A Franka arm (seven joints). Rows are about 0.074 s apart.
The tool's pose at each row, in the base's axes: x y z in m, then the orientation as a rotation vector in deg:
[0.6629 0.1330 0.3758 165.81 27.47 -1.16]
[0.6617 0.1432 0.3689 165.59 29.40 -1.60]
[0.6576 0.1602 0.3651 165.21 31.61 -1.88]
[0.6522 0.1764 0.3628 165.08 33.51 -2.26]
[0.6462 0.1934 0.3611 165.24 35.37 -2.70]
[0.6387 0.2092 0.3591 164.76 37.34 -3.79]
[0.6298 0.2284 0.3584 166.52 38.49 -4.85]
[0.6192 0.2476 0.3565 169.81 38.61 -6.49]
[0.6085 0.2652 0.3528 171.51 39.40 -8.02]
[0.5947 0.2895 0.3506 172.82 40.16 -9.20]
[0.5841 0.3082 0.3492 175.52 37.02 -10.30]
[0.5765 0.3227 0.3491 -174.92 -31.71 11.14]
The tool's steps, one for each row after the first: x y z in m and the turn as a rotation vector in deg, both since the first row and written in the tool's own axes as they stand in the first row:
[0.0024 -0.0112 0.0046 0.13 -0.14 -1.34]
[0.0041 -0.0290 0.0048 0.15 -0.17 -2.87]
[0.0043 -0.0462 0.0036 0.40 -0.25 -4.17]
[0.0041 -0.0642 0.0016 0.95 -0.33 -5.41]
[0.0021 -0.0816 0.0001 1.00 -0.92 -6.85]
[-0.0002 -0.1024 -0.0033 3.07 -1.21 -7.43]
[-0.0041 -0.1240 -0.0056 6.49 -1.72 -7.16]
[-0.0085 -0.1444 -0.0058 8.50 -2.32 -7.54]
[-0.0137 -0.1718 -0.0090 10.09 -2.75 -7.91]
[-0.0177 -0.1928 -0.0117 12.25 -3.28 -5.66]
[-0.0203 -0.2086 -0.0147 14.60 -3.85 -2.49]

